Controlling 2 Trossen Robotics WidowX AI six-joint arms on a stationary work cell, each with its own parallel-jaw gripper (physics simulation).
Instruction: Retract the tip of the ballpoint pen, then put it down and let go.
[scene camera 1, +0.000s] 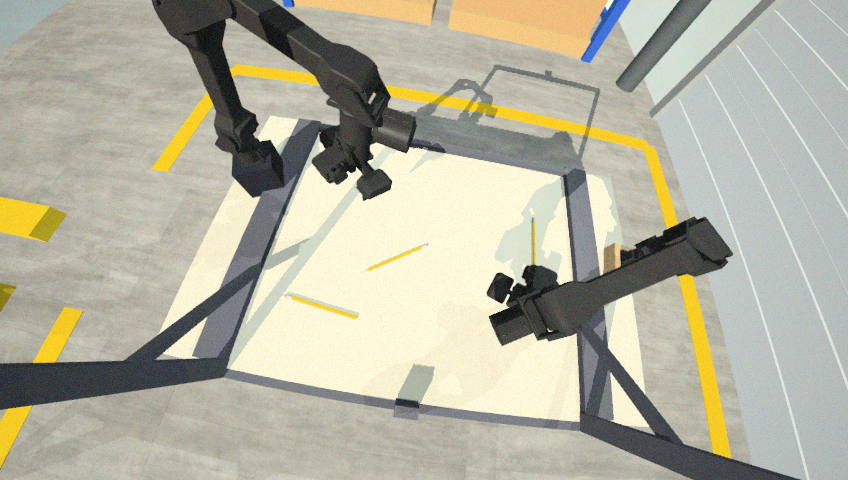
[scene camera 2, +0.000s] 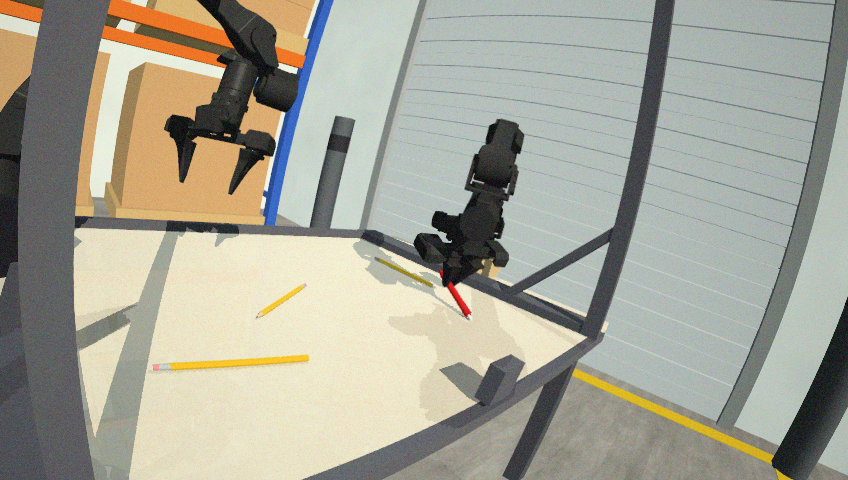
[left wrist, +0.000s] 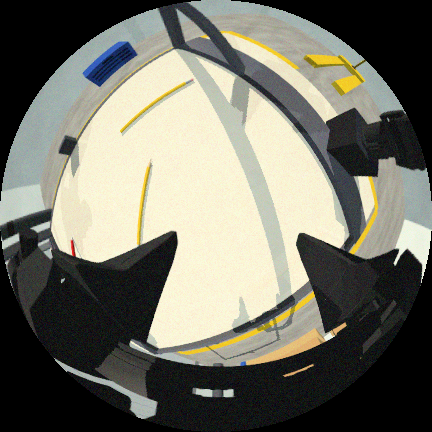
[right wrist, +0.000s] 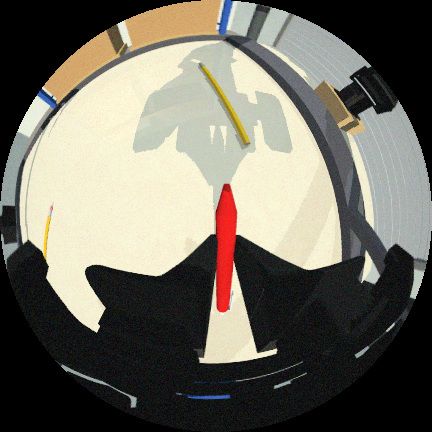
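Seen in the pictures: left gripper, fingertip midpoint: (scene camera 1: 353, 186) (scene camera 2: 205, 188) (left wrist: 240, 238); right gripper, fingertip midpoint: (scene camera 2: 447, 286) (right wrist: 224, 240); left arm's base at its link origin: (scene camera 1: 251, 156) (scene camera 2: 6, 193) (left wrist: 368, 140); right arm's base at its link origin: (right wrist: 347, 104).
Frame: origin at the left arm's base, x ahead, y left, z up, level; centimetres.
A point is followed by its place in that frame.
My right gripper (scene camera 2: 449, 283) @(x 58.4, y -52.5, z -7.2 cm) (right wrist: 224, 240) @(x 58.4, y -52.5, z -7.2 cm) is shut on a red ballpoint pen (scene camera 2: 459, 299) @(x 55.0, y -56.0, z -8.1 cm) (left wrist: 73, 247) @(x 54.3, y -56.3, z -9.1 cm) (right wrist: 226, 215) @(x 59.4, y -51.1, z -5.2 cm), above the right part of the table. The pen is tilted, with a white end low in scene camera 2. In the right wrist view its cone points away between the fingertips, and no metal tip shows at it; the clip shows beside the other end. Whether the pen touches the table is unclear. In scene camera 1 the arm hides it. My left gripper (scene camera 2: 206, 186) @(x 24.8, y -18.4, z 4.1 cm) (left wrist: 240, 238) @(x 24.8, y -18.4, z 4.1 cm) is open and empty, high over the table's far left part.
One yellow pencil (scene camera 1: 533, 240) @(x 71.2, y -37.8, z -10.1 cm) (scene camera 2: 404, 272) @(x 70.0, y -40.2, z -10.3 cm) (right wrist: 227, 107) @(x 68.7, y -43.0, z -10.1 cm) lies near the held pen. A second pencil (scene camera 1: 396, 256) @(x 31.4, y -32.8, z -9.9 cm) (scene camera 2: 281, 300) @(x 30.1, y -33.5, z -10.1 cm) (left wrist: 143, 200) @(x 29.7, y -32.9, z -10.2 cm) lies mid-table, and a third pencil (scene camera 1: 321, 306) @(x 10.6, y -40.9, z -10.0 cm) (scene camera 2: 238, 361) @(x 10.5, y -41.1, z -10.0 cm) (left wrist: 152, 104) @(x 11.0, y -40.7, z -10.3 cm) lies nearer the front left. A dark block (scene camera 1: 407, 408) @(x 25.2, y -66.9, z -4.9 cm) (scene camera 2: 499, 380) @(x 22.2, y -67.3, z -6.3 cm) stands at the front edge.
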